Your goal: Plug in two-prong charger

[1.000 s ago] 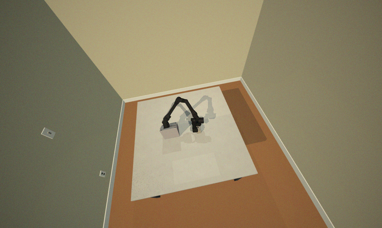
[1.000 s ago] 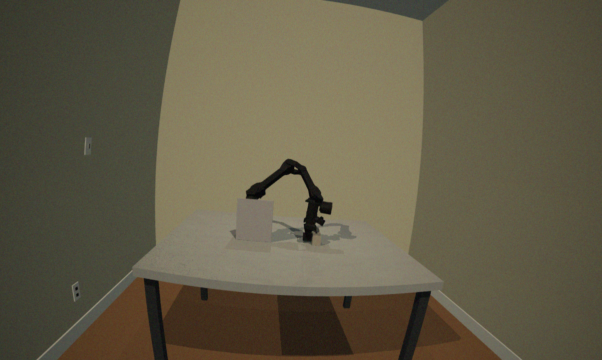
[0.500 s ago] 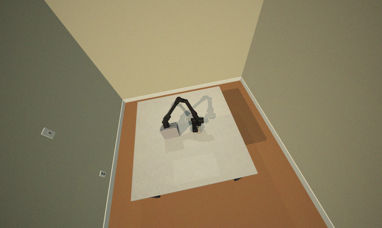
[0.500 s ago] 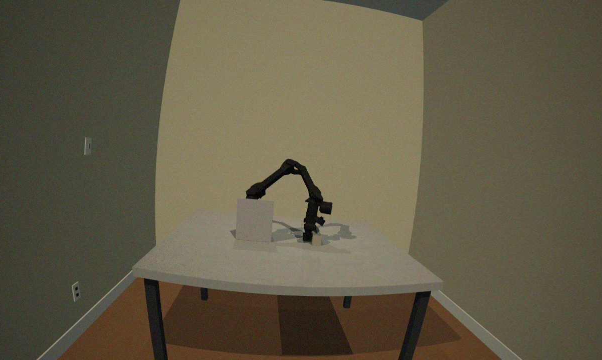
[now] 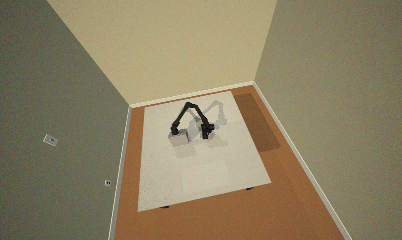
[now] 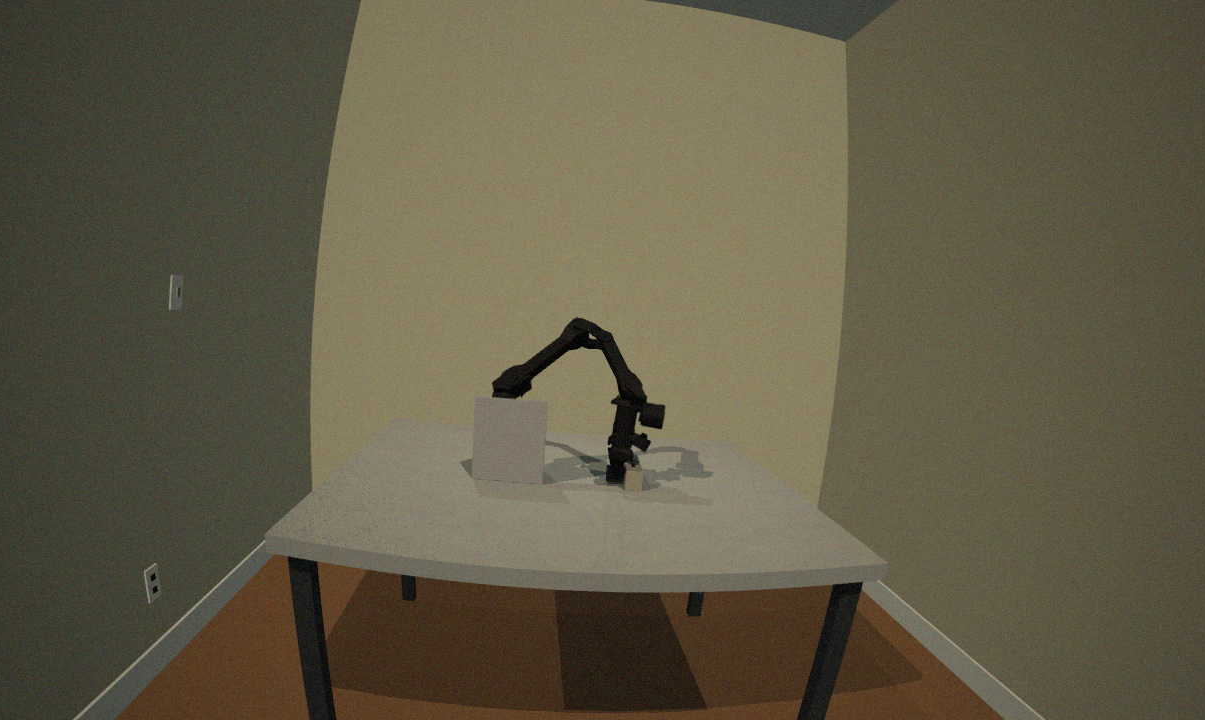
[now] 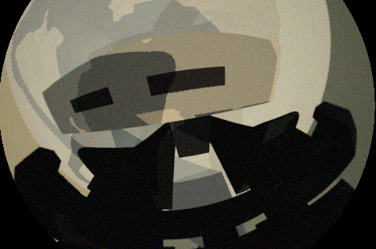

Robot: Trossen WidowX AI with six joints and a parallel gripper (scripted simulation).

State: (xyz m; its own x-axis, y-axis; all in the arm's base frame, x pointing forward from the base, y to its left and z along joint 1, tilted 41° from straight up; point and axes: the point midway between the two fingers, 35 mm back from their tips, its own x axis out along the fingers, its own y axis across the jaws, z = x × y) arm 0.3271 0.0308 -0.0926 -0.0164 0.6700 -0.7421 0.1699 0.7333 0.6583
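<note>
My gripper tip is 20 mm short of the dark two-prong charger and 10 mm below it.
</note>
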